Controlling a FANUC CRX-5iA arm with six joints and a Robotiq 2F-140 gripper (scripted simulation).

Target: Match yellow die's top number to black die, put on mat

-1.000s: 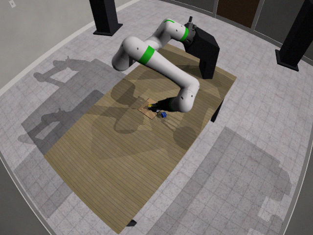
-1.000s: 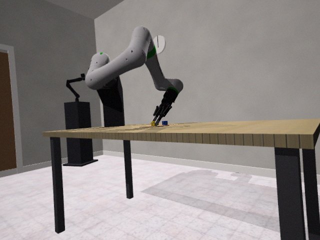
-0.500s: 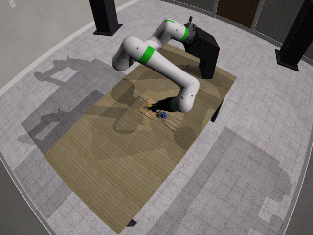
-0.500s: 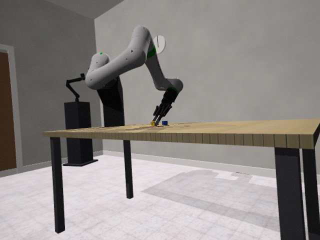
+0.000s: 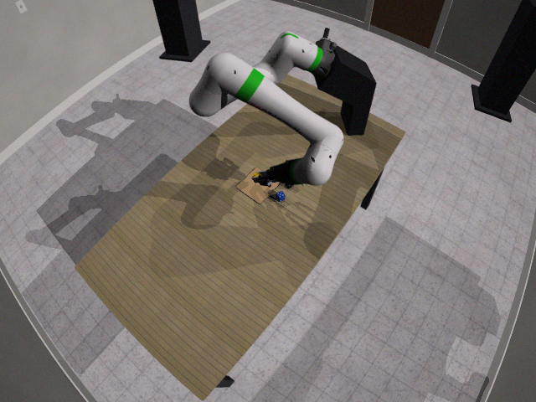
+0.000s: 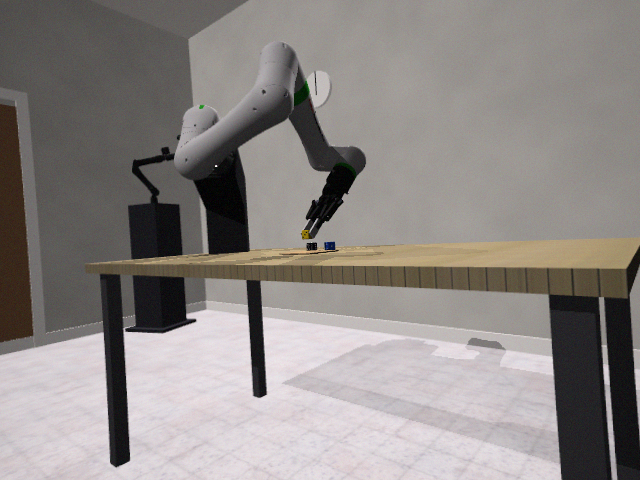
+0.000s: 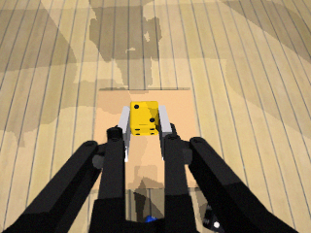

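My gripper is now 80 mm above the tan mat, 20 mm to the left of it and 10 mm past it. From my hand the other things lie so: black die (110 mm to the left, 70 mm below, 50 mm behind); then blue die (100 mm to the left, 70 mm below, 20 mm ahead); then yellow die (20 mm to the right, 20 mm below, 10 mm behind).
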